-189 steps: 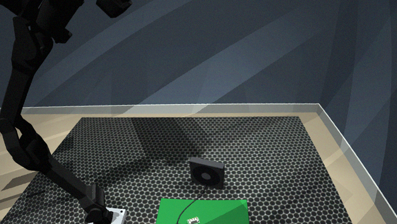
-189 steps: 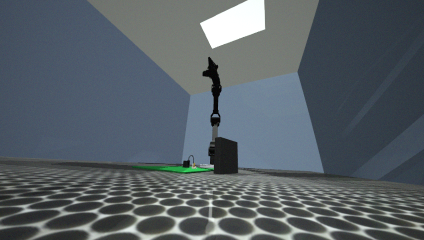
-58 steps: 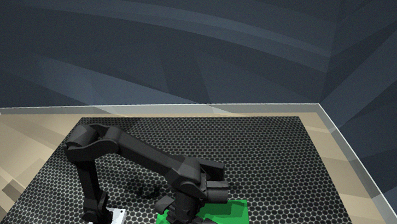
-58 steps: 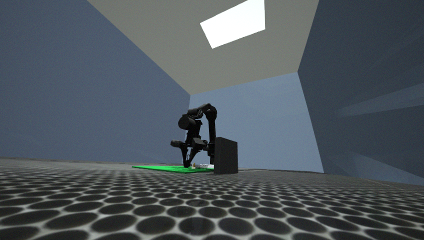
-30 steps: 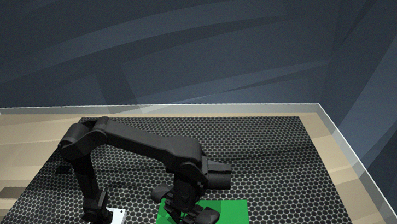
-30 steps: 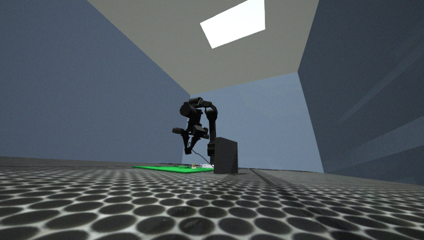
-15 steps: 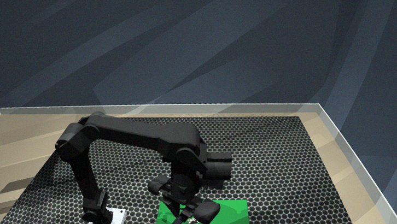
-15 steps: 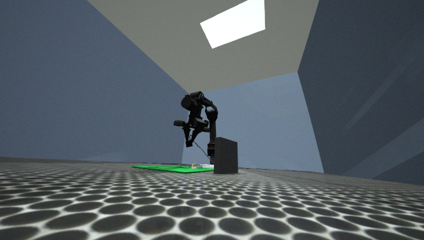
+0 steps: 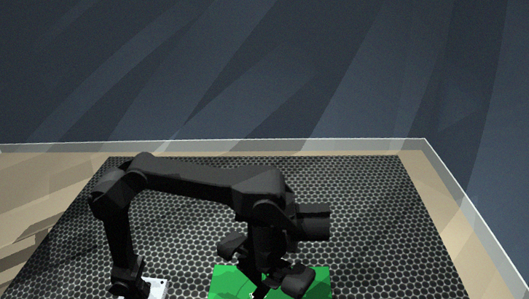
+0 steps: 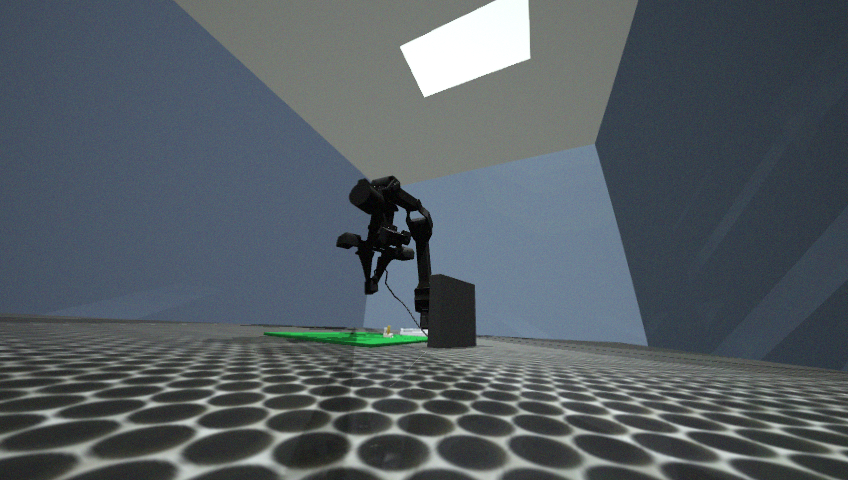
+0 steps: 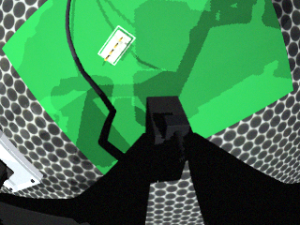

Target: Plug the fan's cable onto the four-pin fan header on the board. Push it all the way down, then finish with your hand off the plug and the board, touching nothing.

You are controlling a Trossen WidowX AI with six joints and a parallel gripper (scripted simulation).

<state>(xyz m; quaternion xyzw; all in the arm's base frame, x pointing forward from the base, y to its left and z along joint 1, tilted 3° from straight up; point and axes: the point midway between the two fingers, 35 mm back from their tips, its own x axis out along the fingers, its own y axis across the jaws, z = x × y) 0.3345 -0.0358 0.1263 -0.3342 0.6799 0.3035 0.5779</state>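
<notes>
Right now the green board is 10 mm ahead of my gripper tip, 10 mm to the left of it and 140 mm below it. Round my gripper tip: black fan: 30 mm ahead, 200 mm to the left, 60 mm below; fan cable plug: 10 mm below.
</notes>
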